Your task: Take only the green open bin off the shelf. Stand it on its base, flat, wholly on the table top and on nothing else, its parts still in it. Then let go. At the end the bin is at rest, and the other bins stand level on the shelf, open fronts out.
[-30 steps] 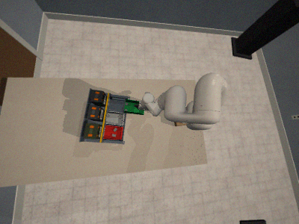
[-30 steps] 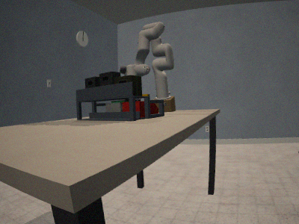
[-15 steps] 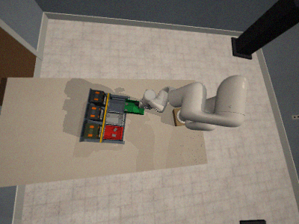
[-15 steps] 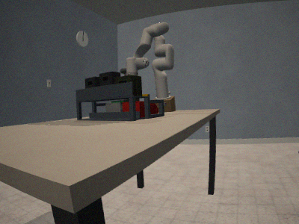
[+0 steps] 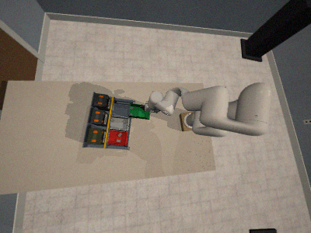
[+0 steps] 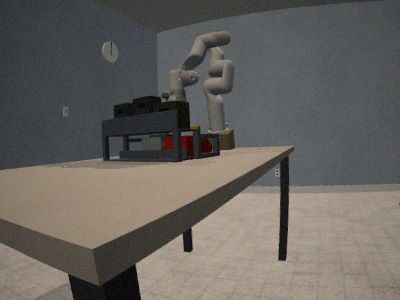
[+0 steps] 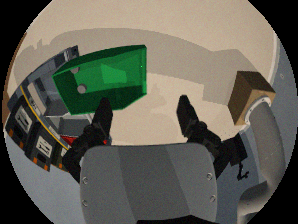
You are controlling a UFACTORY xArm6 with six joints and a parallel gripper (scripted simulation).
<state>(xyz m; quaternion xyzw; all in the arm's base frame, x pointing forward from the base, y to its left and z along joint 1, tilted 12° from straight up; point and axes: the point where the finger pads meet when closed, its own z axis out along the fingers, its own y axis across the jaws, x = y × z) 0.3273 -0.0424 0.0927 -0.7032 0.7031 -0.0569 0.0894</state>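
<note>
Now: the green open bin 8 cm ahead of my hand and 9 cm below it. The rest, counted from my hand: yellow strip (29 cm ahead, 11 cm to the left, 2 cm below); red bin (24 cm ahead, 22 cm to the left, 9 cm below); grey bin (24 cm ahead, 11 cm to the left, 9 cm below).
</note>
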